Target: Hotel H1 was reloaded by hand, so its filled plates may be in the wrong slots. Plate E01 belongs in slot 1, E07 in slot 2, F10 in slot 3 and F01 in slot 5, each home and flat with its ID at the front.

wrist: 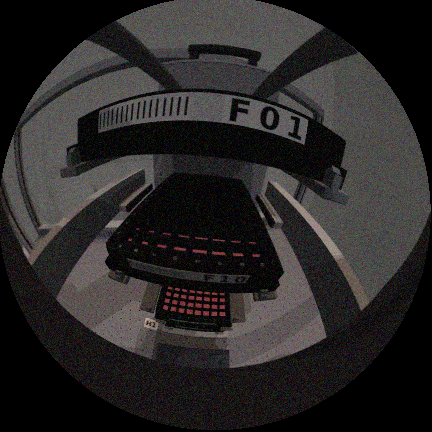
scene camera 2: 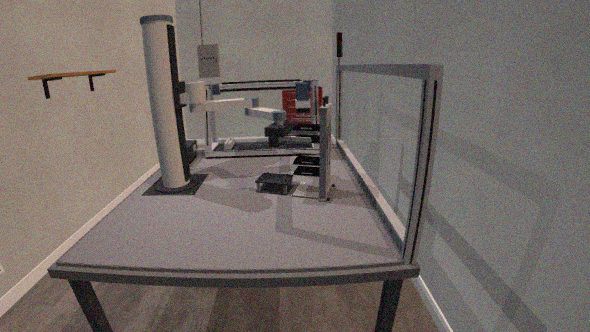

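Seen in the pictures: gripper, fingertip midpoint: [wrist: 203, 181] [scene camera 2: 313, 136]; arm's base at its link origin: [scene camera 2: 177, 186].
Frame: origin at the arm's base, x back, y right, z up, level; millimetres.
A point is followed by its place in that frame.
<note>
My gripper [scene camera 2: 301, 134] [wrist: 203, 181] @[x -752, y 156, z 294 mm] is open at the hotel front, its fingers on either side of plate F10 [wrist: 192, 215] @[x -711, y 140, z 286 mm], with nothing held. F10 is dark with pink wells and looks flat, its ID at the front. Plate F01 [scene camera 2: 306, 127] @[x -717, y 186, z 344 mm] [wrist: 210, 137] sits above it on the side ledges, ID facing front. A lower plate with pink wells [wrist: 195, 302] @[x -692, y 140, z 181 mm] shows beneath F10; its ID is unreadable. In the scene view, two dark plates, the upper [scene camera 2: 306, 160] @[x -717, y 166, z 182 mm] and the lower [scene camera 2: 306, 171] @[x -716, y 174, z 130 mm], sit below a gap in hotel H1 [scene camera 2: 325, 150] @[x -796, y 242, z 251 mm]. Fingertip contact cannot be judged.
A low dark stand [scene camera 2: 274, 179] @[x -560, y 119, z 73 mm] is in front of the hotel's foot. The robot column [scene camera 2: 162, 110] @[x -16, y 74, z 437 mm] stands left. A clear guard panel with a grey frame [scene camera 2: 424, 150] @[x -1010, y 725, z 389 mm] runs along the right table edge. A gantry frame [scene camera 2: 211, 122] @[x -99, y -520, z 256 mm] and red cabinet [scene camera 2: 295, 107] are behind.
</note>
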